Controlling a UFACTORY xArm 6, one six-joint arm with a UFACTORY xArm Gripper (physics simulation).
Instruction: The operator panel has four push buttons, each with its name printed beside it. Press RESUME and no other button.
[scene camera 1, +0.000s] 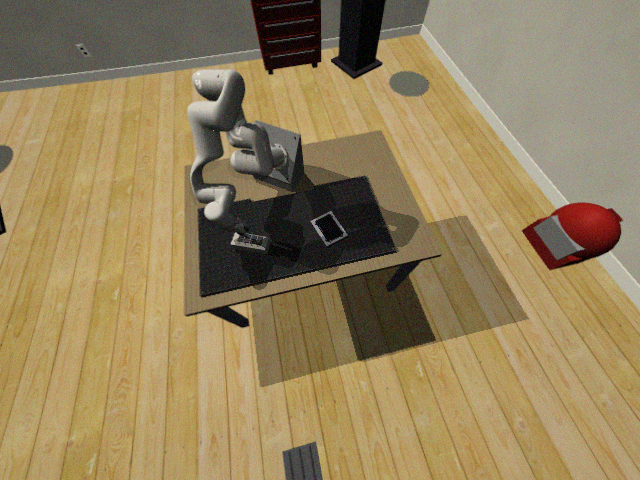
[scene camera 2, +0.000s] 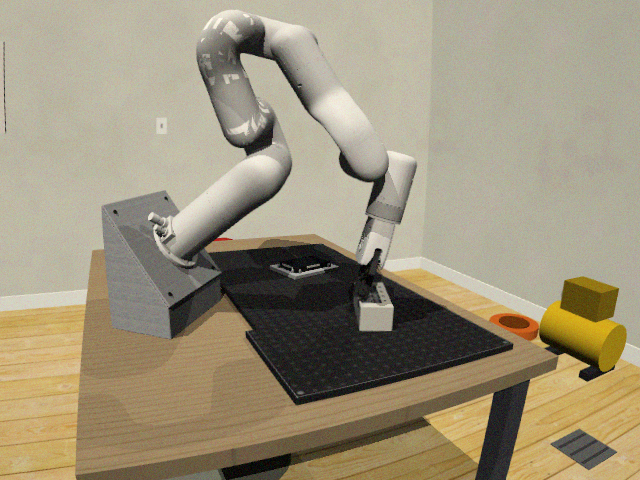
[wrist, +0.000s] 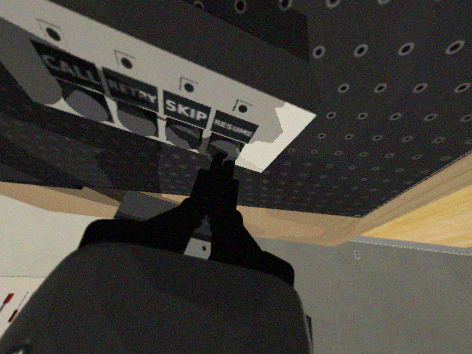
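Where they show: gripper, between the fingertips: (scene camera 1: 241, 232) (scene camera 2: 359, 296) (wrist: 219, 170); arm's base, origin of its link: (scene camera 1: 276, 156) (scene camera 2: 174, 244).
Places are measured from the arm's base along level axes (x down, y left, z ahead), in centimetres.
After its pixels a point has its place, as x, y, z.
Note:
The white operator panel (scene camera 1: 264, 244) @[9.4, -29.8, 34.1] (scene camera 2: 375, 316) @[11.4, -39.8, 22.0] (wrist: 270, 150) @[9.4, -39.2, 22.5] stands on the black perforated mat. In the wrist view its round dark buttons lie in a row: CALL (wrist: 86, 104) @[9.1, -30.2, 30.4], RETRY (wrist: 136, 121) @[9.1, -32.1, 28.3], SKIP (wrist: 181, 135) @[9.1, -34.2, 26.2] and RESUME (wrist: 229, 147) @[9.1, -36.8, 24.0], with the names printed beside them. My gripper (scene camera 1: 245, 230) @[8.4, -35.1, 22.5] (scene camera 2: 366, 295) @[8.4, -35.1, 22.5] (wrist: 219, 170) @[8.4, -35.1, 22.5] is shut and empty, tips pointing down at the panel. In the wrist view the fingertips overlap the lower edge of the RESUME button and are clear of SKIP. Whether they touch RESUME or hover just above it, I cannot tell.
A light-framed tray with a dark inside (scene camera 1: 345, 238) @[14.7, 4.3, 52.3] (scene camera 2: 294, 274) @[13.5, -3.0, 35.2] lies on the black mat (scene camera 1: 222, 273) @[14.7, -52.6, 32.5] (scene camera 2: 330, 374) @[14.7, -45.5, 1.8] away from the panel. The grey arm base (scene camera 2: 135, 279) @[4.1, -6.1, -13.3] stands at the table's (scene camera 2: 155, 413) @[16.0, -34.5, -25.7] far side from the panel.

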